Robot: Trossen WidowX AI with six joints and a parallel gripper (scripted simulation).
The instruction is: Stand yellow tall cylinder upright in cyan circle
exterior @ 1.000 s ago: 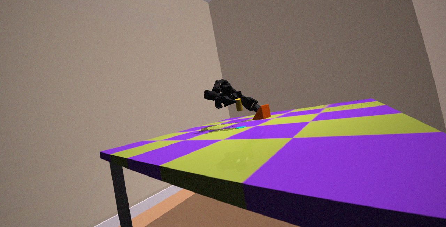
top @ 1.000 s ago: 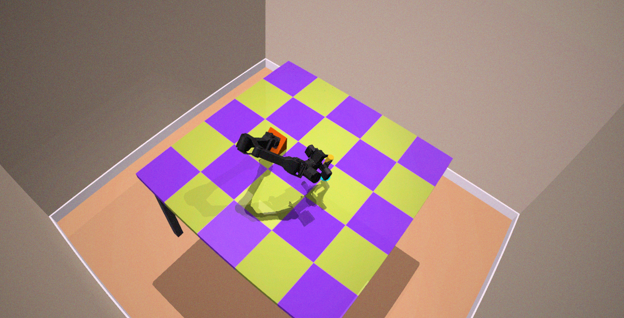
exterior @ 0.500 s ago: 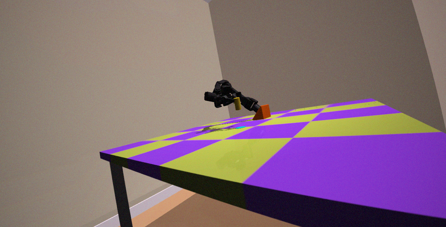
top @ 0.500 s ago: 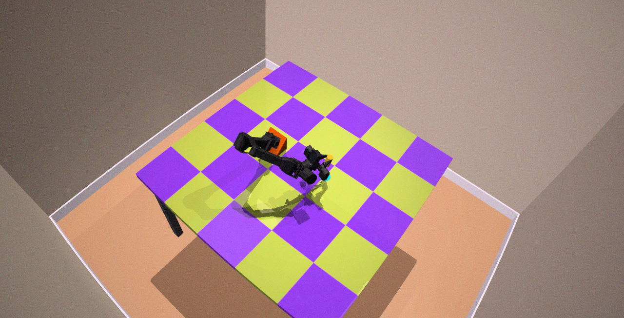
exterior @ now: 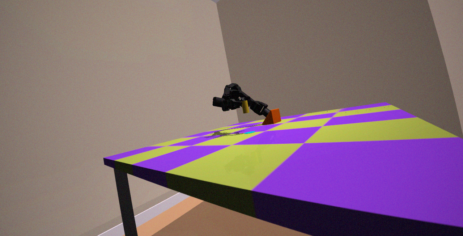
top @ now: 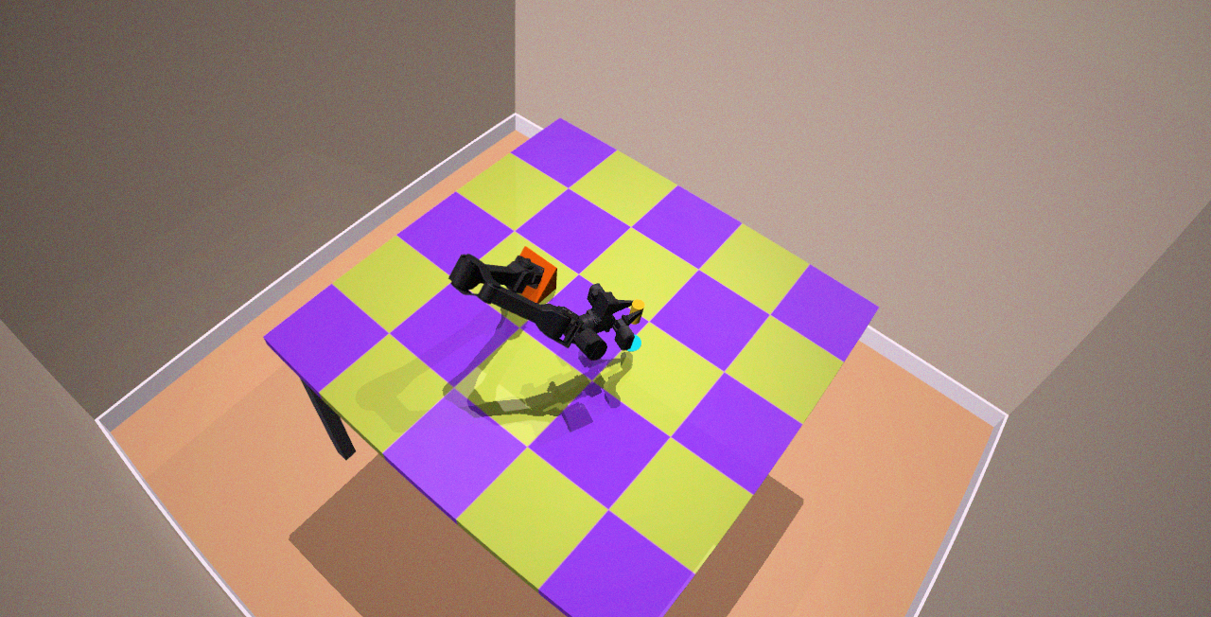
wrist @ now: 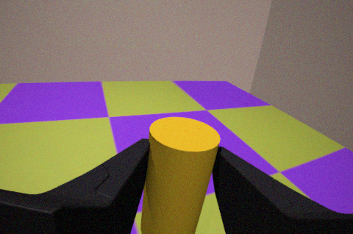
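The cyan circle is 16 cm below my gripper tip. The rest, counted from my gripper tip: yellow cylinder: 2 cm below.
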